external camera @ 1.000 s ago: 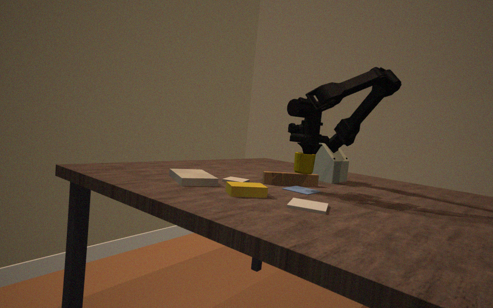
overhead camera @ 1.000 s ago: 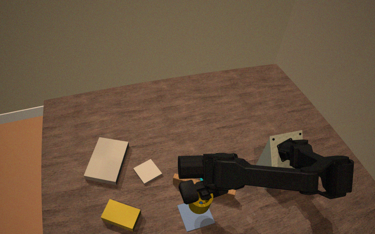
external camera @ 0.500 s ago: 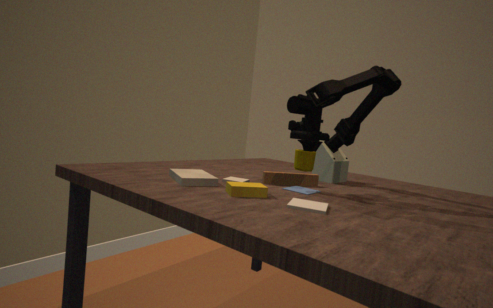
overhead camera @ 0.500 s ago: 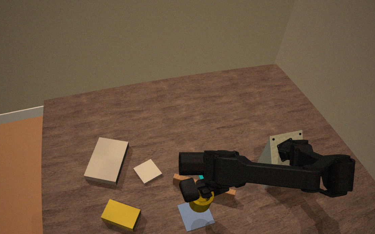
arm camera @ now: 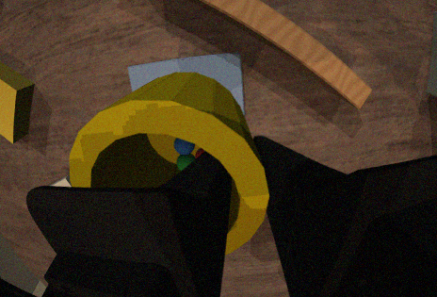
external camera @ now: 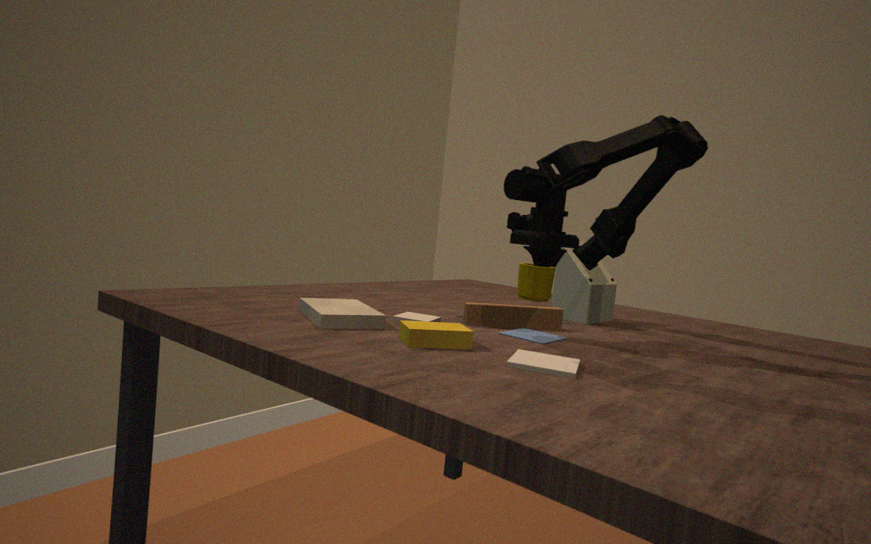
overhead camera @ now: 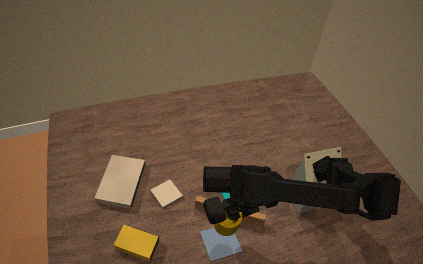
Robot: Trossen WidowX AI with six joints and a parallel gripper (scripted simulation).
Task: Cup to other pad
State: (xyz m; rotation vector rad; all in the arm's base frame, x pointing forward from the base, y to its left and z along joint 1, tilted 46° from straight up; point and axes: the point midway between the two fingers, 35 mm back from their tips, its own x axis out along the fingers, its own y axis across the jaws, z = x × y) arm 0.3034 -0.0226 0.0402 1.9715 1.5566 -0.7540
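Now: gripper tip 130 mm to the left of the teal pad, 110 mm above it and 90 mm past it. Round my gripper tip: blue pad: 110 mm below, 40 mm ahead, 10 mm to the left; wooden bar: 90 mm below, 60 mm to the right, 20 mm behind; yellow cup: 20 mm ahead.
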